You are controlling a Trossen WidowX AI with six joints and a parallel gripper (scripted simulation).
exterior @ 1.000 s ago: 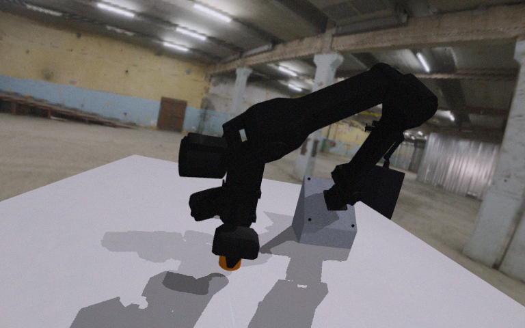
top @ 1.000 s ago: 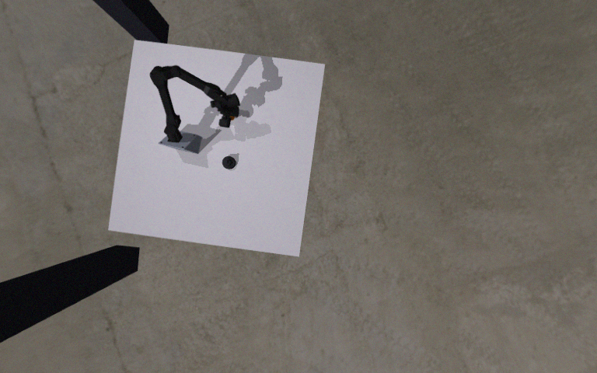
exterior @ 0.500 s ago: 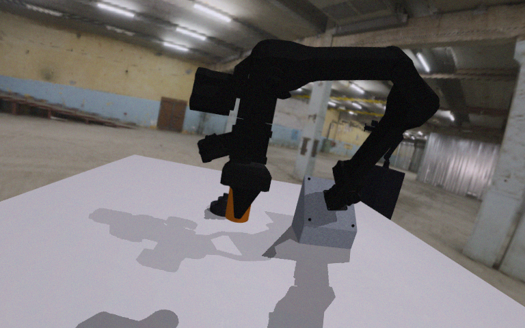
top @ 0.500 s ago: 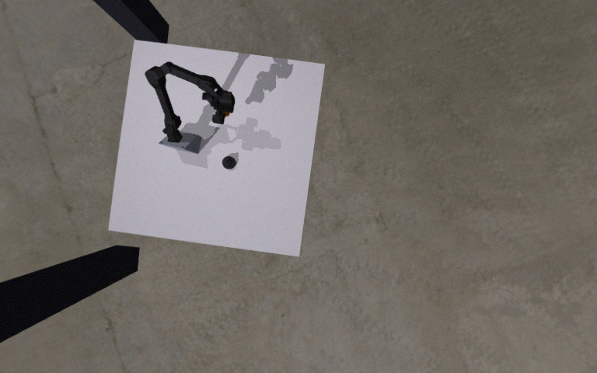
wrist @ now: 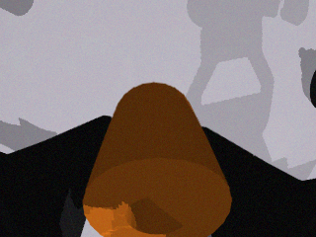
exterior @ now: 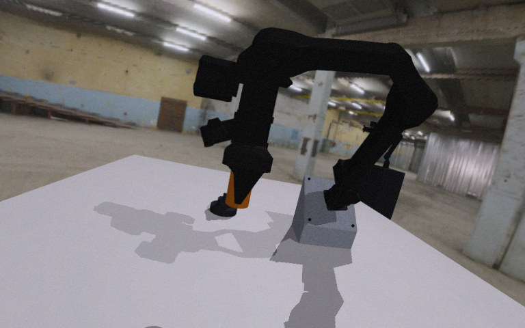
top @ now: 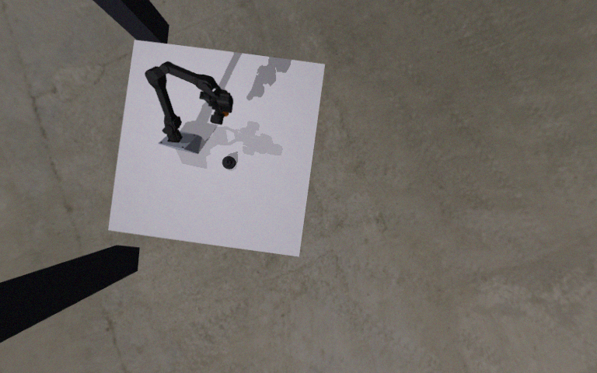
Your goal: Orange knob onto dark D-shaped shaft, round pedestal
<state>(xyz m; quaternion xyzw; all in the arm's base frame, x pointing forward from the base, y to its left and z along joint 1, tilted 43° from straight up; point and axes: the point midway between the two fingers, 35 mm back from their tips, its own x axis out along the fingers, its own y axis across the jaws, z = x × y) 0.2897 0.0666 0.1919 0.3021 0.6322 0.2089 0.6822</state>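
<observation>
Right now my gripper tip is 28 cm to the left of the dark round pedestal and 12 cm above it. From my gripper tip the other things lie so: orange knob (2 cm above).
</observation>
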